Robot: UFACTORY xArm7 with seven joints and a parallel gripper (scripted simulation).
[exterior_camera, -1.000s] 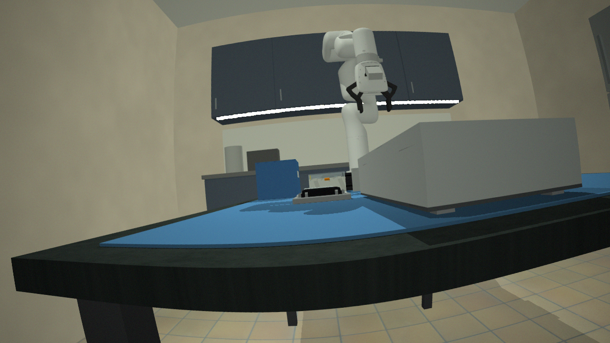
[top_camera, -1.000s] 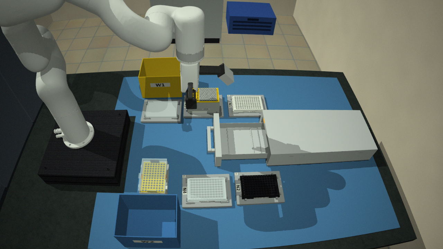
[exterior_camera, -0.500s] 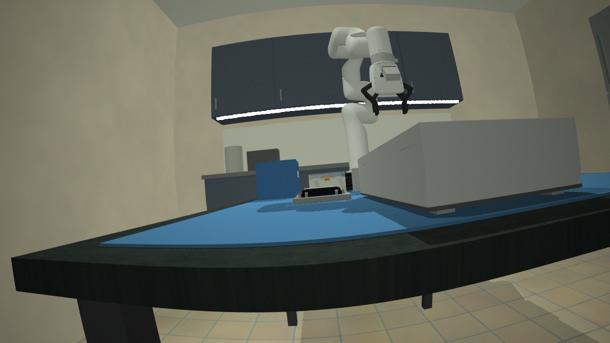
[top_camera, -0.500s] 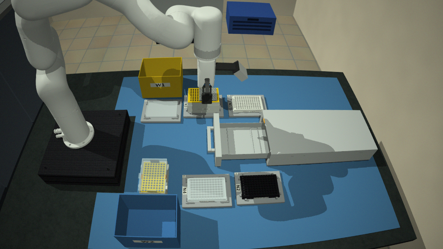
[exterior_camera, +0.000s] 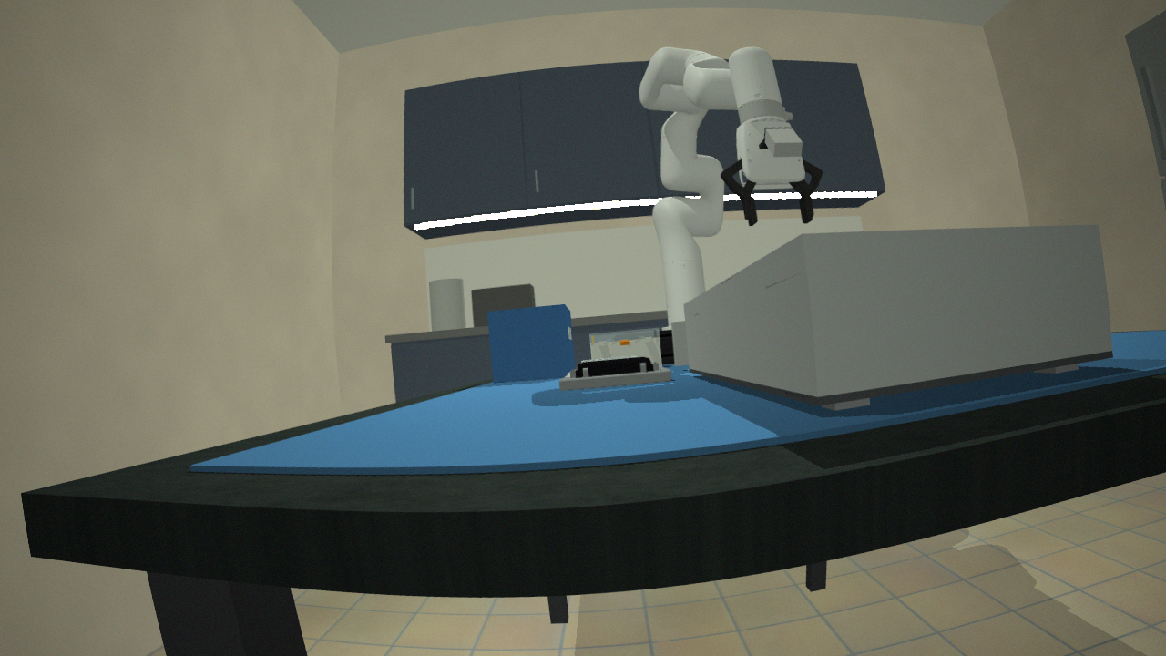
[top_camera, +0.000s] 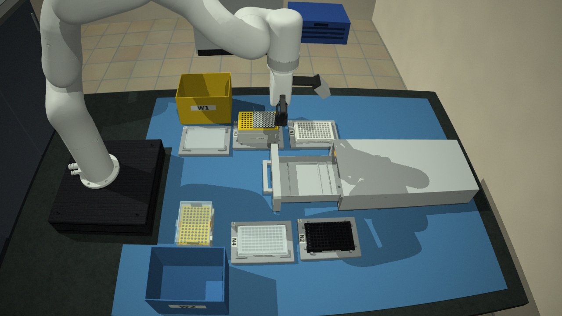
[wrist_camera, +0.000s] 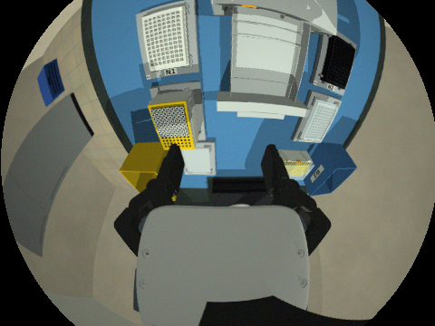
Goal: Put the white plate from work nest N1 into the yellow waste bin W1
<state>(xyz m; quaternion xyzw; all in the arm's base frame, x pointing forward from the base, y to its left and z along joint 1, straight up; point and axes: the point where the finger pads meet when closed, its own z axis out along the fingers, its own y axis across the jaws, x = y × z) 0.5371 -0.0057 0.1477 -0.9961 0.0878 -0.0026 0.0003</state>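
The white plate is 19 cm below my hand, 14 cm ahead of it and 8 cm to the left of it. From my hand the other things lie so: work nest N1: 21 cm below, 15 cm ahead, 8 cm to the left; then yellow tip rack: 16 cm below, 11 cm to the left, 4 cm behind; then drawer: 19 cm below, 11 cm to the right, 10 cm ahead.
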